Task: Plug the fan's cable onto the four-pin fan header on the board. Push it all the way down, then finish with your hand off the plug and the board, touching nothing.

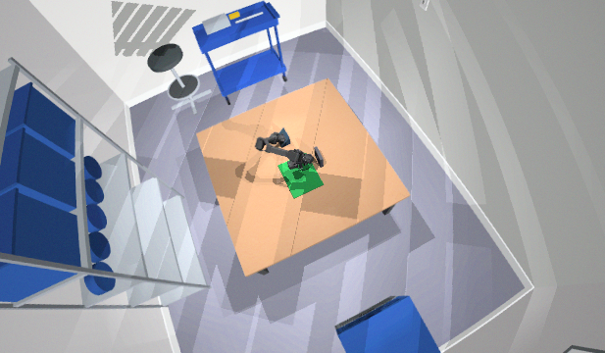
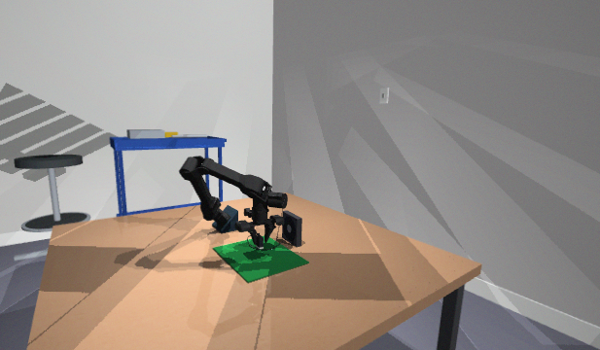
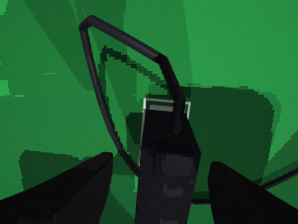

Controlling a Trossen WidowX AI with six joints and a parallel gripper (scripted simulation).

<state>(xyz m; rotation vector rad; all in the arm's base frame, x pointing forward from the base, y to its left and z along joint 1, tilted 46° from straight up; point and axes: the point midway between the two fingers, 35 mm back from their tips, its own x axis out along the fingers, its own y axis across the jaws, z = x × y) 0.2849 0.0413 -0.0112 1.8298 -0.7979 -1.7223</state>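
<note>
My gripper tip is now 1 cm past the black fan plug and 1 cm below it. Round my gripper tip: black fan: 14 cm to the left, 4 cm above; then white four-pin fan header: 1 cm behind, 2 cm below; then green circuit board: 5 cm ahead, 3 cm to the right, 4 cm below.
</note>
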